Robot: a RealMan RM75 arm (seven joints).
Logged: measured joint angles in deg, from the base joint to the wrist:
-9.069, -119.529, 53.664, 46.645, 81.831, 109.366, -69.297
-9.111, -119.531, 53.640, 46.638, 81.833, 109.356, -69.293
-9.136, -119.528, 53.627, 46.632, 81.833, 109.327, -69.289
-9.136, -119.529, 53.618, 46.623, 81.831, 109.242, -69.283
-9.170, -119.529, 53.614, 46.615, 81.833, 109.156, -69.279
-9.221, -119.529, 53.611, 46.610, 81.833, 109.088, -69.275
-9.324, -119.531, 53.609, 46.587, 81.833, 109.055, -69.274
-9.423, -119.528, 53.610, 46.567, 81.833, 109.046, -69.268
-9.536, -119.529, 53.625, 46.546, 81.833, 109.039, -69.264
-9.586, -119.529, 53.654, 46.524, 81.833, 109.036, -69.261
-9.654, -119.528, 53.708, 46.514, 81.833, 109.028, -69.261
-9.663, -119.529, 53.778, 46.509, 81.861, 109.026, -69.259
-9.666, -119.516, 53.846, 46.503, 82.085, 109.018, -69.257
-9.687, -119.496, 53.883, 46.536, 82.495, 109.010, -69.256
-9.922, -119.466, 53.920, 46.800, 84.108, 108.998, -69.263
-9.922, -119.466, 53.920, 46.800, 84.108, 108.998, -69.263
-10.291, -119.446, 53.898, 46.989, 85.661, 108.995, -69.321
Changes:
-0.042, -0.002, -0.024, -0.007, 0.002, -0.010, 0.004
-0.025, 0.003, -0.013, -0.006, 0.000, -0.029, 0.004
0.000, -0.001, -0.009, -0.009, -0.002, -0.085, 0.006
-0.034, 0.000, -0.004, -0.008, 0.002, -0.086, 0.004
-0.051, 0.000, -0.003, -0.005, 0.000, -0.068, 0.004
-0.103, -0.002, -0.002, -0.023, 0.000, -0.033, 0.001
-0.099, 0.003, 0.001, -0.020, 0.000, -0.009, 0.006
-0.113, -0.001, 0.015, -0.021, 0.000, -0.007, 0.004
-0.050, 0.000, 0.029, -0.022, 0.000, -0.003, 0.003
-0.068, 0.001, 0.054, -0.010, 0.000, -0.008, 0.000
-0.009, -0.001, 0.070, -0.005, 0.028, -0.002, 0.002
-0.003, 0.013, 0.068, -0.006, 0.224, -0.008, 0.002
-0.021, 0.020, 0.037, 0.033, 0.410, -0.008, 0.001
-0.235, 0.030, 0.037, 0.264, 1.613, -0.012, -0.007
0.000, 0.000, 0.000, 0.000, 0.000, 0.000, 0.000
-0.369, 0.020, -0.022, 0.189, 1.553, -0.003, -0.058

